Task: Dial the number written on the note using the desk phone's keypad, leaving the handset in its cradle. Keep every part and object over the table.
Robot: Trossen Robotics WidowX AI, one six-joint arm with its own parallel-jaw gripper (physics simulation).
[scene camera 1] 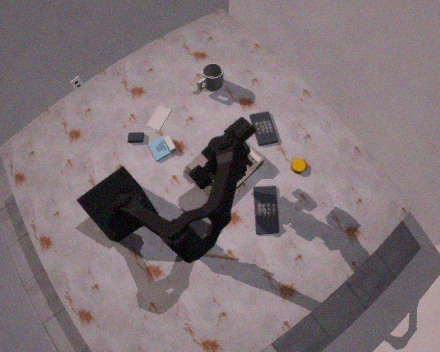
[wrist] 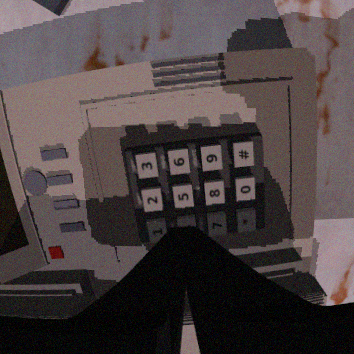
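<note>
The desk phone is beige and lies under the arm in the scene view. Its keypad shows 3, 6, 9, # in the upper row, 2, 5, 8, 0 in the middle, and a shaded row with 1, 7 and *. My gripper is shut and empty. Its tips cover the lower part of the shaded key between 1 and 7, below 5; whether they touch it I cannot tell. The arm hides the fingertips in the scene view. A blue note-like pad has marks too small to read. The handset cannot be made out clearly.
A pale sheet and a small black block lie near the blue pad. A grey mug stands at the back. Two dark keypad devices and a yellow disc lie right of the phone. A thin stick lies near the elbow.
</note>
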